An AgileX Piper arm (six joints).
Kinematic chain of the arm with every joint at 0, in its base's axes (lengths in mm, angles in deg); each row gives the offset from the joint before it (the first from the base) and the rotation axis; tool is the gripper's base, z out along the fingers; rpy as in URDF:
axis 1: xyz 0 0 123 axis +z
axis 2: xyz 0 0 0 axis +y
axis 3: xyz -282.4 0 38.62 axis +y
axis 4: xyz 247.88 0 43.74 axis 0.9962 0 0.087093
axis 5: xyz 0 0 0 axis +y
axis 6: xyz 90.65 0 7.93 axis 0.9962 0 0.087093
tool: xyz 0 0 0 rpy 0 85 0
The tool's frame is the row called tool.
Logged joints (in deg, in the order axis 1, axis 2, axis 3, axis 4, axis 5, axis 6), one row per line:
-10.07 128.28 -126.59 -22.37 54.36 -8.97
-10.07 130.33 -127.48 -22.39 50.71 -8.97
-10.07 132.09 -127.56 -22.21 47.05 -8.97
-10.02 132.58 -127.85 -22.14 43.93 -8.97
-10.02 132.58 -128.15 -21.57 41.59 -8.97
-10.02 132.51 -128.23 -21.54 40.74 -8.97
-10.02 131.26 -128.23 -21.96 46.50 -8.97
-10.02 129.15 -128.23 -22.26 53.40 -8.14
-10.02 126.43 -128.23 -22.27 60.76 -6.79
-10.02 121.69 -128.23 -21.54 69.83 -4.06
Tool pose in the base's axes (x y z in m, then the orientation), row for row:
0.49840 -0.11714 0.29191 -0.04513 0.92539 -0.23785 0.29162
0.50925 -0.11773 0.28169 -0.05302 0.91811 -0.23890 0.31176
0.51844 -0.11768 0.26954 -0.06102 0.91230 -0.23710 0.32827
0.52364 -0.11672 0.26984 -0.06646 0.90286 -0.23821 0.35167
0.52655 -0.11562 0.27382 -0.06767 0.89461 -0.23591 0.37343
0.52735 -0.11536 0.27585 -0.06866 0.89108 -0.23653 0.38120
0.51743 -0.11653 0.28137 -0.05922 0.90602 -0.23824 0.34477
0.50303 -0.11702 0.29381 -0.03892 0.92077 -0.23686 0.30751
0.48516 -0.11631 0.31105 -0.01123 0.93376 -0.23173 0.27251
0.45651 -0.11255 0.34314 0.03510 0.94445 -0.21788 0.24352
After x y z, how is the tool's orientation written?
As a quaternion, x y z w.
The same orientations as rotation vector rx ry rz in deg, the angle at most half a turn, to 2 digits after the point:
-6.89 141.33 -36.33
-8.02 138.82 -36.12
-9.15 136.83 -35.56
-9.86 133.89 -35.33
-9.93 131.29 -34.62
-10.04 130.30 -34.59
-8.81 134.80 -35.45
-5.90 139.52 -35.89
-1.73 143.99 -35.73
5.49 147.83 -34.10

